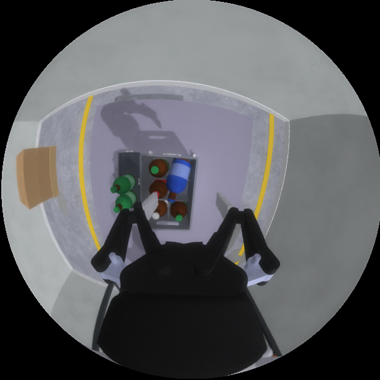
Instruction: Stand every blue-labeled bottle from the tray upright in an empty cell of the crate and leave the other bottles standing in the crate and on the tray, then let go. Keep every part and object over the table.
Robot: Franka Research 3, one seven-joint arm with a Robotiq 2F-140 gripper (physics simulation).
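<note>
The grey crate [193,200] stands near the middle of the table. A blue-labeled bottle [179,175] is strongly tilted in its right column, base at the far end and brown neck toward my gripper; how it rests on the dividers is unclear. Brown bottles with a green cap [159,167], a red cap [158,188] and a white cap [160,208] stand in the left column; another green-capped brown bottle [178,209] stands near right. Two green bottles [123,184] [124,201] stand on the dark tray [129,162]. My gripper [186,198] is open and empty, above the crate's near part and the table to its right.
A cardboard box [37,176] is at the far left, beyond the table's edge. Yellow lines [81,150] [270,150] run along both sides of the table. The arm's shadow falls on the table beyond the crate. The left finger partly overlaps the crate's left near part.
</note>
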